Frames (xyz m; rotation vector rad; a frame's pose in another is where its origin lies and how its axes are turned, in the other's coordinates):
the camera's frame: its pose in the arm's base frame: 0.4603 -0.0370 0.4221 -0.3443 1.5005 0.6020
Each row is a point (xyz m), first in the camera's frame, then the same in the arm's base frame.
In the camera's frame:
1: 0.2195 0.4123 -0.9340
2: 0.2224 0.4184 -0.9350
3: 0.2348 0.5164 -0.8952
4: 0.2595 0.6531 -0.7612
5: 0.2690 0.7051 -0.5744
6: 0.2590 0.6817 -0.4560
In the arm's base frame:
1: -0.5497 -0.1965 0.2101
2: -0.5541 -0.1916 0.2081
3: -0.5774 -0.0878 0.2130
4: -0.5456 0.1025 0.2174
5: -0.4218 0.2517 0.2273
6: -0.3108 0.2981 0.2409

